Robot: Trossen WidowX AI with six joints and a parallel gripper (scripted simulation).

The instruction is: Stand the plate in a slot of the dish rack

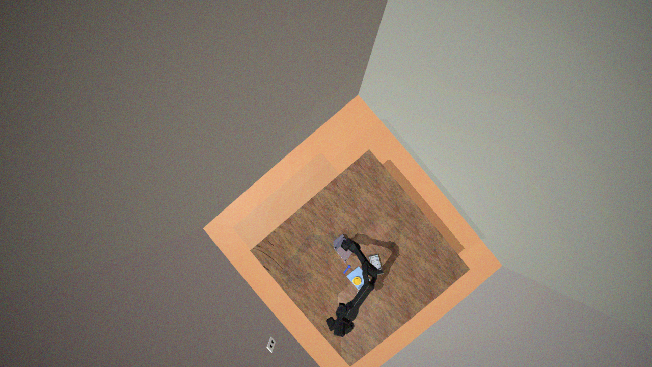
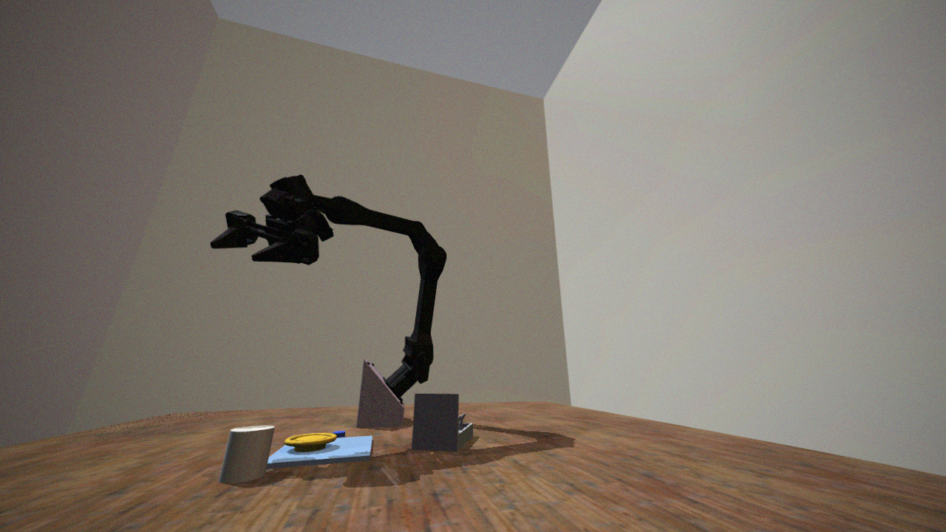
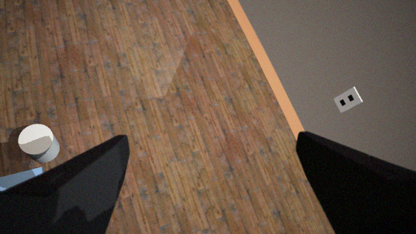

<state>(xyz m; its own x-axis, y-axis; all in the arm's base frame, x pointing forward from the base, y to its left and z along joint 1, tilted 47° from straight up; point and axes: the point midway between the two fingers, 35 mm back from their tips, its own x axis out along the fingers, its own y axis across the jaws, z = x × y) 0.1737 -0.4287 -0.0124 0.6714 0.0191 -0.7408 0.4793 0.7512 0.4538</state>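
Right now the yellow plate is 300 mm below my gripper tip, 170 mm to the left of it and 40 mm ahead of it. The rest, counted from my gripper tip: cream cylinder (290 mm below, 130 mm ahead, 110 mm to the left); then blue bar (310 mm below, 190 mm to the left, 80 mm behind); then light blue mat (310 mm below, 190 mm to the left, 40 mm ahead).
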